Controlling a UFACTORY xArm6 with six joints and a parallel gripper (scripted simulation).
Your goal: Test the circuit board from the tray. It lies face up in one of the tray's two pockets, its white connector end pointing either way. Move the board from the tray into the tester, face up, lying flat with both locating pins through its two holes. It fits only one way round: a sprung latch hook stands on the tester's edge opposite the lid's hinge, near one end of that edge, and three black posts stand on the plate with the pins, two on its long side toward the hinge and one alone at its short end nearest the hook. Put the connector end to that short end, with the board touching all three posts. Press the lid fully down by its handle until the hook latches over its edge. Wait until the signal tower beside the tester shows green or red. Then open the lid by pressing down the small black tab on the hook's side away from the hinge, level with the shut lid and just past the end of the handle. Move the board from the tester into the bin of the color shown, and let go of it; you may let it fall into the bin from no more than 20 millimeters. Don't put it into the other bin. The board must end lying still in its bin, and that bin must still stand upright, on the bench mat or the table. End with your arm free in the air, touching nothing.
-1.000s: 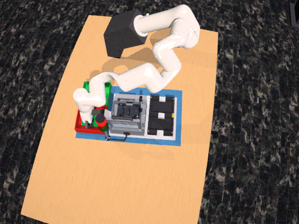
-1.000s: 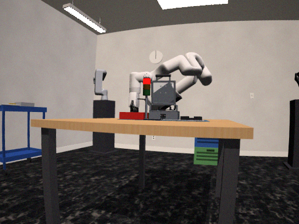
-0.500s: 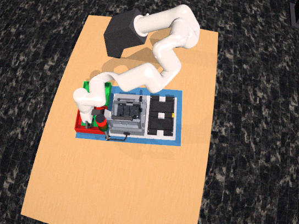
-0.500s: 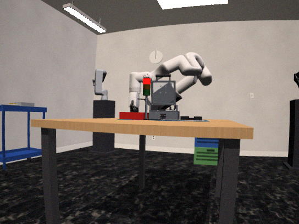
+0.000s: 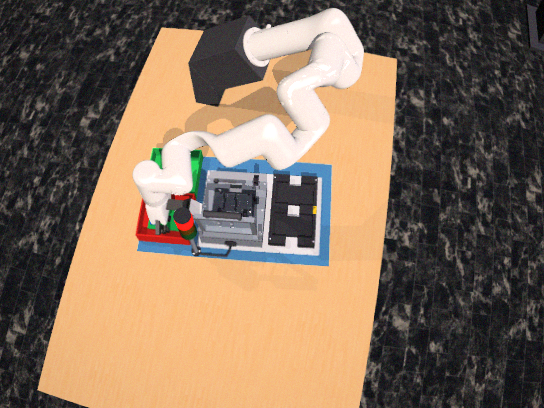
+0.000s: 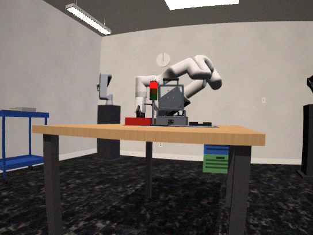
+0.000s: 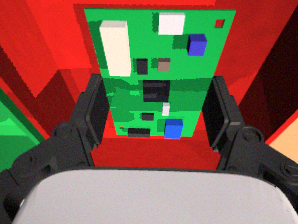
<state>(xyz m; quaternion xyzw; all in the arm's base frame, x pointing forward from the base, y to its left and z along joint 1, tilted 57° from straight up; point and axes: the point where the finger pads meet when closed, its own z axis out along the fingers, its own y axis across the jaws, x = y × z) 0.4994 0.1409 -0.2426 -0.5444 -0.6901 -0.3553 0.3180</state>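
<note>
Right now the red bin is 1 cm below my hand. The rest, counted from my hand: tester plate 8 cm behind, 19 cm to the left, 5 cm above; tester lid 3 cm ahead, 21 cm to the left, 16 cm above; green bin 15 cm behind, 3 cm to the right, 1 cm below.
</note>
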